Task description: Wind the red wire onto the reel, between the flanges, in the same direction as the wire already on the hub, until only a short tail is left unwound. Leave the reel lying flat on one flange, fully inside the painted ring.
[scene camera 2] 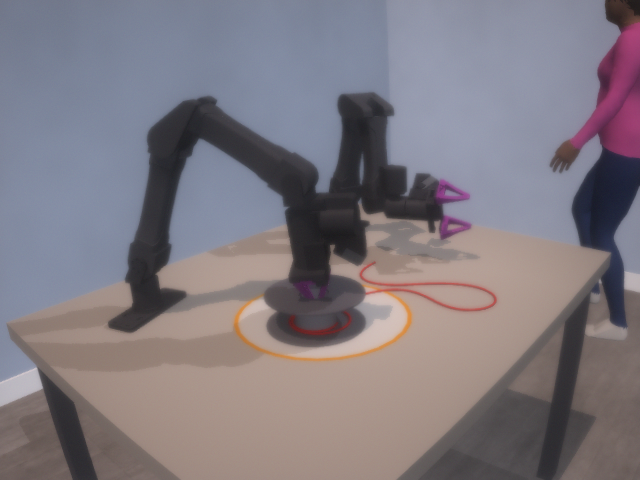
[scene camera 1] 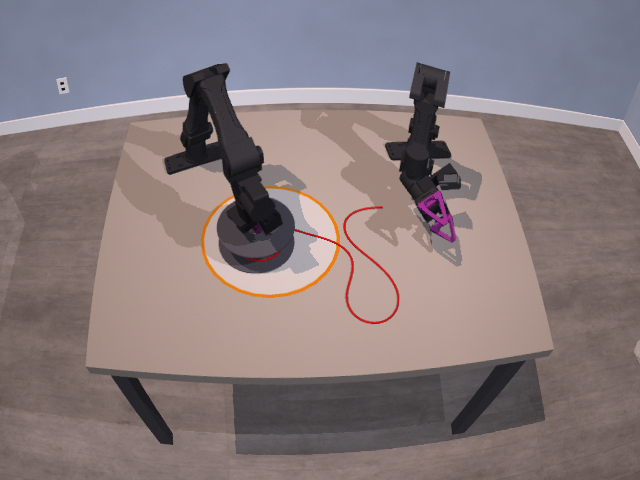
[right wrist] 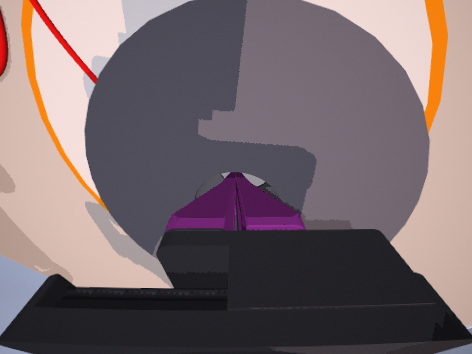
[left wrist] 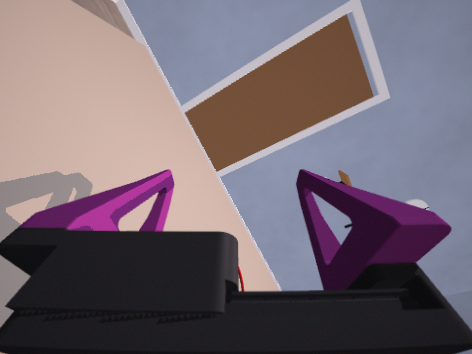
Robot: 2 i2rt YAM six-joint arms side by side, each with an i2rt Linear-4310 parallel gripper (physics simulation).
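Frame: origin at the left arm's base, x back, y right, z up, level; centimetres.
Where they show: left gripper, between the fingertips: (scene camera 2: 470, 211) (scene camera 1: 450, 232) (left wrist: 235, 176); right gripper, between the fingertips: (scene camera 1: 257, 233) (right wrist: 235, 177); right arm's base, origin of its link: (scene camera 2: 148, 310) (scene camera 1: 196, 158).
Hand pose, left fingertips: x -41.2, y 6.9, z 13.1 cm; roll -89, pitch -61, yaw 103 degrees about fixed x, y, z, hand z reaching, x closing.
After its pixels a point has its place.
The grey reel (scene camera 1: 273, 242) {z 6.5, x -33.2, y 47.3 cm} (scene camera 2: 341, 297) {z 6.6, x -33.2, y 50.5 cm} (right wrist: 150, 100) {z 6.5, x -31.0, y 44.5 cm} lies flat on one flange, inside the orange painted ring (scene camera 1: 269, 296) {z 0.1, x -43.8, y 49.8 cm} (scene camera 2: 323, 359) {z 0.0, x -36.6, y 61.6 cm} (right wrist: 439, 50) {z 0.0, x -40.9, y 57.3 cm}. Red wire shows around its hub between the flanges. The loose red wire (scene camera 1: 398, 297) {z 0.3, x -48.8, y 20.0 cm} (scene camera 2: 496, 299) {z 0.3, x -54.6, y 24.3 cm} (left wrist: 241, 280) {z 0.3, x -52.3, y 30.7 cm} (right wrist: 65, 42) {z 0.3, x -29.2, y 34.1 cm} leaves the reel at the picture's right in scene camera 1, crosses the ring and makes a long loop on the table. My right gripper (scene camera 1: 257, 228) {z 3.1, x -27.5, y 50.4 cm} (scene camera 2: 313, 295) {z 3.1, x -27.5, y 50.4 cm} (right wrist: 235, 177) {z 3.1, x -27.5, y 50.4 cm} is shut and empty, pointing down at the top flange's centre hole. My left gripper (scene camera 1: 449, 230) {z 13.1, x -41.2, y 6.9 cm} (scene camera 2: 469, 211) {z 13.1, x -41.2, y 6.9 cm} (left wrist: 235, 176) {z 13.1, x -41.2, y 6.9 cm} is open and empty, above the table.
The table (scene camera 1: 320, 351) {z 0.0, x -60.0, y 40.7 cm} (scene camera 2: 289, 418) {z 0.0, x -42.4, y 78.4 cm} bears both arms at its back edge in scene camera 1. The left gripper is to the right of the wire's free end there. A person (scene camera 2: 622, 103) stands beyond the table in scene camera 2.
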